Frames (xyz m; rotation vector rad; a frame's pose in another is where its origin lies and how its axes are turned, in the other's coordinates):
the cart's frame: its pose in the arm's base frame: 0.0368 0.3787 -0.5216 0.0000 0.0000 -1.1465
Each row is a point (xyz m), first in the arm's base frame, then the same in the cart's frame.
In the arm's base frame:
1: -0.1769 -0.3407 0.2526
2: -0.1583 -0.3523 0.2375
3: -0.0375 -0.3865 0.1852
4: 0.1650 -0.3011 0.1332
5: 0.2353 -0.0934 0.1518
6: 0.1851 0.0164 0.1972
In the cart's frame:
1: 0.5676 -0.4909 0.7742
2: 0.5859 -0.4787 0.7591
3: 0.6668 -0.3827 0.7068
4: 0.6723 -0.1630 0.6548
5: 0.5120 -0.0135 0.6734
6: 0.3912 -0.0140 0.7188

